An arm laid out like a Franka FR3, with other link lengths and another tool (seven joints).
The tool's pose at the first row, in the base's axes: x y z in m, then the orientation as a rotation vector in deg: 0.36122, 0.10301, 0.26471, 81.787, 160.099, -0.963
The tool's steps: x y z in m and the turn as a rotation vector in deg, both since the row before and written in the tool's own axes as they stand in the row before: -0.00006, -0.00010, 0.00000, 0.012, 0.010, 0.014; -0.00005, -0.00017, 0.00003, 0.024, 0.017, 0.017; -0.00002, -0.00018, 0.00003, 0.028, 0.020, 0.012; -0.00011, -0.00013, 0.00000, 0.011, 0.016, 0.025; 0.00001, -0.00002, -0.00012, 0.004, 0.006, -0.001; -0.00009, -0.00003, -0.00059, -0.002, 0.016, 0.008; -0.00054, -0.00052, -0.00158, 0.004, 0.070, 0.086; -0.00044, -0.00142, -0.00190, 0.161, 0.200, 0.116; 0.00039, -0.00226, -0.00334, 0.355, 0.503, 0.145; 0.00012, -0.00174, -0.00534, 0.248, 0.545, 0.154; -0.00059, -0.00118, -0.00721, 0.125, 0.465, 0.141; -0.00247, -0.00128, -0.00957, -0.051, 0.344, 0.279; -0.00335, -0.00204, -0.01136, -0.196, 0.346, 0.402
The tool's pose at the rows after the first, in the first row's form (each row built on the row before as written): 0.36117, 0.10290, 0.26471, 81.813, 160.102, -0.973; 0.36106, 0.10276, 0.26468, 81.849, 160.113, -0.994; 0.36093, 0.10264, 0.26465, 81.880, 160.131, -1.019; 0.36089, 0.10247, 0.26465, 81.924, 160.130, -1.023; 0.36087, 0.10247, 0.26477, 81.926, 160.137, -1.024; 0.36090, 0.10239, 0.26536, 81.943, 160.143, -1.010; 0.36080, 0.10167, 0.26695, 82.093, 160.138, -0.966; 0.35991, 0.10050, 0.26887, -82.182, -159.908, 1.047; 0.35787, 0.09953, 0.27224, -82.110, -159.260, 1.178; 0.35648, 0.09865, 0.27761, -82.056, -158.617, 1.130; 0.35606, 0.09749, 0.28483, -82.041, -158.097, 0.970; 0.35676, 0.09468, 0.29437, -82.303, -157.646, 0.659; 0.35742, 0.09064, 0.30567, -82.766, -157.162, 0.152
